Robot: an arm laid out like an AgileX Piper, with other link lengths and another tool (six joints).
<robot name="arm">
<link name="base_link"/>
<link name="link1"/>
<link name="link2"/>
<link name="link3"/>
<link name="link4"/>
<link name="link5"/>
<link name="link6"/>
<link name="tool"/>
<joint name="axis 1" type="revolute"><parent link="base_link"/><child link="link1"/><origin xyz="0.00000 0.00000 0.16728" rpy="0.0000 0.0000 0.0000"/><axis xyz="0 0 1"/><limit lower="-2.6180" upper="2.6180"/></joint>
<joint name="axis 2" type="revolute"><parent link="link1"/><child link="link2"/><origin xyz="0.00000 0.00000 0.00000" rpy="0.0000 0.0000 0.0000"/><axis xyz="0 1 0"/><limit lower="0.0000" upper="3.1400"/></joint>
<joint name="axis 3" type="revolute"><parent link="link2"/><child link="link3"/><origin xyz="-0.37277 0.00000 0.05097" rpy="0.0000 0.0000 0.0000"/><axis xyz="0 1 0"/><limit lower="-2.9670" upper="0.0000"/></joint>
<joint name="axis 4" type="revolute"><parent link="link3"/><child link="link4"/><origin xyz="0.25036 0.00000 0.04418" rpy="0.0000 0.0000 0.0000"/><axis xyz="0.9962 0 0.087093"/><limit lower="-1.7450" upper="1.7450"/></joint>
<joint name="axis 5" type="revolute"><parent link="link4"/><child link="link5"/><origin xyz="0.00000 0.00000 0.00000" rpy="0.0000 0.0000 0.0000"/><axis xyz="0 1 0"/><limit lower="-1.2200" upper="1.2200"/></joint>
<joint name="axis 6" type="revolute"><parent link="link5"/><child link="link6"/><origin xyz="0.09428 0.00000 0.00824" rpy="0.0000 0.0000 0.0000"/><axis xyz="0.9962 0 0.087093"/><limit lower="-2.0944" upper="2.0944"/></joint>
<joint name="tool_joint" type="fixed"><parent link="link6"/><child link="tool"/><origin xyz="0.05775 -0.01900 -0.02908" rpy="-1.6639 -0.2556 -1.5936"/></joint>
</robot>
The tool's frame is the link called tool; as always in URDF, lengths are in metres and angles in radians.
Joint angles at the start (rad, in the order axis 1, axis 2, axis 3, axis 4, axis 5, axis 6): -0.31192 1.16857 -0.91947 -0.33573 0.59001 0.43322
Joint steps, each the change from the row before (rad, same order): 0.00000 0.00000 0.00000 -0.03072 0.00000 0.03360; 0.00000 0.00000 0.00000 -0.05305 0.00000 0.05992; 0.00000 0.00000 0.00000 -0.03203 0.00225 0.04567; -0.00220 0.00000 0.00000 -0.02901 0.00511 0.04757; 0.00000 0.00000 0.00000 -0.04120 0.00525 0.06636; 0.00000 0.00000 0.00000 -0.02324 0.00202 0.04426; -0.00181 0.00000 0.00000 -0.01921 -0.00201 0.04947; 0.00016 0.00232 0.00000 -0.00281 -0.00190 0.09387; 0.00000 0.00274 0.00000 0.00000 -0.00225 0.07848; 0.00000 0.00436 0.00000 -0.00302 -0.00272 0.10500; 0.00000 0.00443 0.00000 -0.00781 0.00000 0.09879; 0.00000 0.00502 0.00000 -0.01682 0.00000 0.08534
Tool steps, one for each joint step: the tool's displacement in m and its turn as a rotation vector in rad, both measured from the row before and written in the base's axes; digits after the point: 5 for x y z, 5 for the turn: -0.00057 -0.00203 0.00077 -0.00730 -0.00440 -0.01687; -0.00087 -0.00341 0.00144 -0.01170 -0.00964 -0.02987; -0.00068 -0.00172 0.00064 -0.00082 -0.00887 -0.02466; -0.00118 -0.00182 0.00033 0.00347 -0.00892 -0.02964; -0.00095 -0.00198 0.00073 0.00318 -0.01512 -0.03710; -0.00026 -0.00089 0.00043 0.00551 -0.01339 -0.02449; 0.00030 -0.00065 0.00045 0.01159 -0.02112 -0.02779; 0.00222 0.00273 -0.00144 0.05456 -0.04703 -0.05520; 0.00232 0.00243 -0.00128 0.04795 -0.03981 -0.04633; 0.00336 0.00283 -0.00150 0.06158 -0.05138 -0.06171; 0.00296 0.00200 -0.00119 0.05364 -0.04453 -0.05862; 0.00270 0.00054 -0.00076 0.03696 -0.03466 -0.04880
